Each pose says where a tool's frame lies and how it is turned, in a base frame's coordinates. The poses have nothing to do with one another.
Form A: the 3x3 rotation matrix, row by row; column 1 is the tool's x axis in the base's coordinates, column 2 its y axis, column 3 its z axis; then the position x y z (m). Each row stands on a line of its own.
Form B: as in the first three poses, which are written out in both.
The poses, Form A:
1:
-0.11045, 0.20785, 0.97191
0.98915, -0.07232, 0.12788
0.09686, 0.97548, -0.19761
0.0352, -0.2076, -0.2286
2:
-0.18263, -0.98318, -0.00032
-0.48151, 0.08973, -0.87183
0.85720, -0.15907, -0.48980
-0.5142, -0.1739, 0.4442
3:
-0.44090, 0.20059, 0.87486
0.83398, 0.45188, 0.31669
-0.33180, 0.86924, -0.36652
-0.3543, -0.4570, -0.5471
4:
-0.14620, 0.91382, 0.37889
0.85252, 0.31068, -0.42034
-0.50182, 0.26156, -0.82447
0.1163, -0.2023, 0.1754
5:
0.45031, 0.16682, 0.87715
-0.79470, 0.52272, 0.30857
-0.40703, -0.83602, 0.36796
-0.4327, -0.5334, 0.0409
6:
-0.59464, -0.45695, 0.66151
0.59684, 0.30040, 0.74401
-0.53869, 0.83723, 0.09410
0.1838, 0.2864, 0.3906
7:
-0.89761, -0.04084, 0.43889
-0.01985, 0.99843, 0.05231
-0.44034, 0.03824, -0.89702
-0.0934, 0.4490, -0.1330
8:
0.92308, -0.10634, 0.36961
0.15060, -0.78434, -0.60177
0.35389, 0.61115, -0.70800
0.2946, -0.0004, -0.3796
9:
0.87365, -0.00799, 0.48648
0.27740, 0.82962, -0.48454
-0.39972, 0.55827, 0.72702
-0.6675, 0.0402, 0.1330
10:
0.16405, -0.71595, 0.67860
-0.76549, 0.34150, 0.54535
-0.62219, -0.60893, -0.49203
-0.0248, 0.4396, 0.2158
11:
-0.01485, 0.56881, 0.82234
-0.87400, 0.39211, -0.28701
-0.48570, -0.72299, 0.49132
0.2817, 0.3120, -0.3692
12:
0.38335, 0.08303, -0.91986
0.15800, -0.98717, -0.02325
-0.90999, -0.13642, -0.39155
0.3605, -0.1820, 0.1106
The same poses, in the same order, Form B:
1: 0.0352, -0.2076, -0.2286, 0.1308, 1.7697, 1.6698
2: -0.5142, -0.1739, 0.4442, -1.5712, 2.0827, -2.9581
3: -0.3543, -0.4570, -0.5471, 0.3473, 1.9461, 1.2062
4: 0.1163, -0.2023, 0.1754, -0.8372, 2.5401, 0.4805
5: -0.4327, -0.5334, 0.0409, 0.3383, 1.1940, -1.1177
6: 0.1838, 0.2864, 0.3906, 0.8440, 1.4766, 0.9991
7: -0.0934, 0.4490, -0.1330, 0.1186, 2.6838, 0.0866
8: 0.2946, -0.0004, -0.3796, -1.0200, 2.3575, 2.0957
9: -0.6675, 0.0402, 0.1330, -0.7834, 0.7568, 0.9494
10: -0.0248, 0.4396, 0.2158, 0.6770, 2.0852, -0.7746
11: 0.2817, 0.3120, -0.3692, -0.3358, 1.0572, -0.9793
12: 0.3605, -0.1820, 0.1106, -3.1163, 1.9731, -0.1488
